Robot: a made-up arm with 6 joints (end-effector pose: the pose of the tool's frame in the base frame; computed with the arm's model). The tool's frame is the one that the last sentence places. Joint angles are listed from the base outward.
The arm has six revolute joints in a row. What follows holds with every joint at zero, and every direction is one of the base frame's. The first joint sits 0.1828 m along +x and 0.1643 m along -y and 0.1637 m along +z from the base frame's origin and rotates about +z. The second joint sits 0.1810 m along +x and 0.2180 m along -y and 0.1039 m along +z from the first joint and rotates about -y. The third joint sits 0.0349 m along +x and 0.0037 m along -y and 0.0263 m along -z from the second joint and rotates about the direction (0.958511, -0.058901, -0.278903). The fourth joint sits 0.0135 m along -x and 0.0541 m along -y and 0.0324 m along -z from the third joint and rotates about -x. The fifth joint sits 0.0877 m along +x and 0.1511 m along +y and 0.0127 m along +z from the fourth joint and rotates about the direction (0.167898, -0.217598, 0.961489). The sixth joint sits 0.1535 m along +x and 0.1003 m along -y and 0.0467 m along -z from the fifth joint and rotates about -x. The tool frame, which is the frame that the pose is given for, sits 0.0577 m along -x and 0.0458 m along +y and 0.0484 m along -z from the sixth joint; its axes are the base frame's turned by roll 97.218, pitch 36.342 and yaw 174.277 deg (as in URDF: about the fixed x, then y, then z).
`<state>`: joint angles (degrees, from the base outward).
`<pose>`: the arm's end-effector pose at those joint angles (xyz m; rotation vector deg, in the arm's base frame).
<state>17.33 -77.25 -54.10 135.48 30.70 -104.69</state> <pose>0.4777 -0.4714 0.0037 27.86 -97.18 -1.31</pose>
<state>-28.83 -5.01 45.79 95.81 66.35 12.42</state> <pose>0.4234 -0.5033 -0.0659 44.70 -138.86 -76.17</pose>
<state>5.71 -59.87 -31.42 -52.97 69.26 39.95</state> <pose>0.4627 -0.1547 0.0704 57.67 -74.30 -143.49</pose>
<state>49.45 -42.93 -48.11 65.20 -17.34 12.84</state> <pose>0.6487 -0.1731 0.0949 132.92 -87.99 49.09</pose>
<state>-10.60 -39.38 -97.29 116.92 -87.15 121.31</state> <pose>0.3395 -0.5054 0.3283 -6.19 -20.65 -105.05</pose>
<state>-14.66 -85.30 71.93 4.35 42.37 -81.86</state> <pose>0.3786 -0.4353 0.0367 67.35 -39.09 86.23</pose>
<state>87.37 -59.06 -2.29 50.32 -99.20 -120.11</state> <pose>0.3805 -0.0379 0.2058 -71.82 52.70 136.41</pose>
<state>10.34 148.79 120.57 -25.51 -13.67 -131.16</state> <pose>0.3363 -0.4040 0.4423 -16.64 45.00 -17.34</pose>
